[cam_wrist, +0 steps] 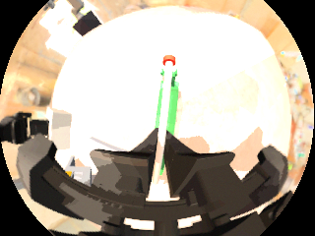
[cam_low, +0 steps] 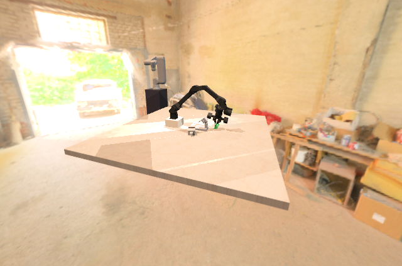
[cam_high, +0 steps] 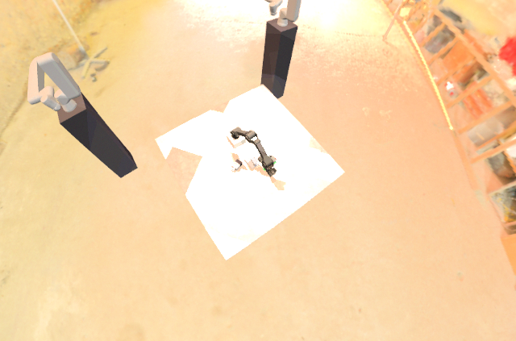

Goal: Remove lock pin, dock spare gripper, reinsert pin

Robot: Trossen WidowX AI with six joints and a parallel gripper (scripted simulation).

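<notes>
The green strip lies 20 mm to the left of my gripper tip. From my gripper tip the other things lie so: grey mount 100 mm behind, 90 mm to the right, 30 mm above; then spare gripper 150 mm behind, 240 mm to the right.
</notes>
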